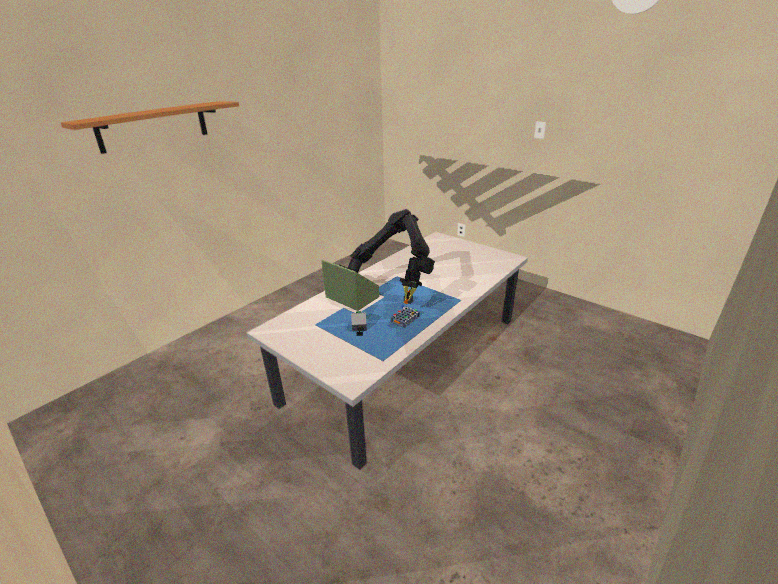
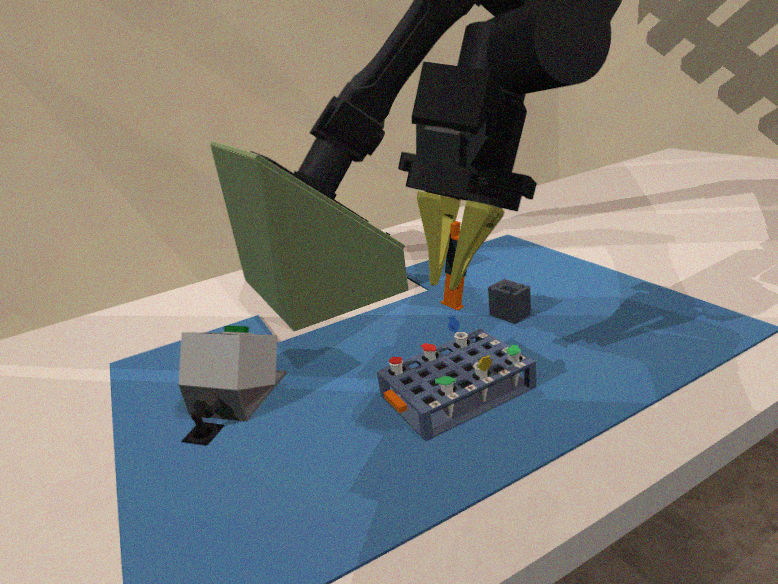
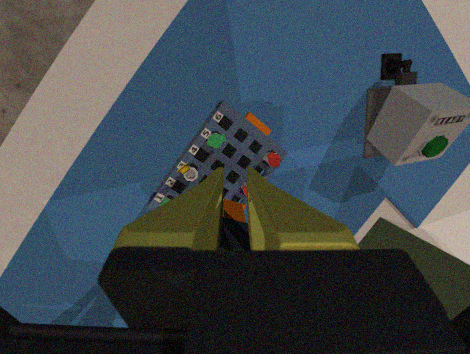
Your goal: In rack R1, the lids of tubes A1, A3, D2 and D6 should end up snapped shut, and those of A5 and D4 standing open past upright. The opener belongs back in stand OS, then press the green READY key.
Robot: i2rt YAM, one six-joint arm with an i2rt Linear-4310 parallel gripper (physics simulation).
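Seen in the pictures: gripper, fingertip midpoint: (image 1: 406,300) (image 2: 443,287) (image 3: 235,176); arm's base, link origin: (image 1: 351,273) (image 2: 309,194).
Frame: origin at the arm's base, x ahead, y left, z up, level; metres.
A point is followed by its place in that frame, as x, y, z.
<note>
My gripper (image 2: 445,282) {0.392, -0.086, -0.010} (image 3: 235,176) {0.392, -0.086, -0.010} (image 1: 409,292) {0.392, -0.086, -0.010} is shut on the orange opener (image 2: 452,293) {0.377, -0.064, -0.029} (image 3: 233,211) {0.377, -0.064, -0.024}, held upright. It hangs above the blue mat (image 2: 251,503) {0.363, -0.281, -0.139}, behind the far side of rack R1 (image 2: 468,402) {0.394, -0.070, -0.137} (image 3: 231,131) {0.385, -0.111, -0.109} (image 1: 405,315) {0.390, -0.096, -0.096}. The rack holds tubes with red caps (image 2: 395,360) {0.338, -0.109, -0.095} (image 3: 273,159) {0.338, -0.108, -0.095}, green caps (image 2: 445,380) {0.396, -0.097, -0.097} (image 3: 216,140) {0.395, -0.097, -0.097} and a yellow lid (image 2: 483,363) {0.411, -0.064, -0.088} (image 3: 184,168) {0.410, -0.063, -0.086} tipped up. A white tube (image 2: 460,337) {0.342, -0.029, -0.103} has a blue lid (image 2: 452,323) {0.337, -0.033, -0.086} standing open. The dark cube stand OS (image 2: 508,300) {0.313, 0.077, -0.110} is empty, right of the opener. The grey key box (image 2: 226,371) {0.241, -0.242, -0.086} (image 3: 410,114) {0.239, -0.217, -0.077} carries the green READY key (image 2: 236,328) {0.199, -0.210, -0.067} (image 3: 434,146) {0.197, -0.205, -0.067}.
A green slanted panel (image 2: 307,252) {0.119, -0.077, -0.042} (image 1: 349,285) {0.068, -0.111, -0.003} (image 3: 418,251) {0.117, -0.101, -0.068} stands behind the mat, left of the arm. A small black part (image 2: 201,433) {0.246, -0.283, -0.135} (image 3: 391,66) {0.245, -0.279, -0.134} lies by the key box. The white table's (image 1: 320,367) {0.235, -0.567, -0.142} front edge runs close past the mat.
</note>
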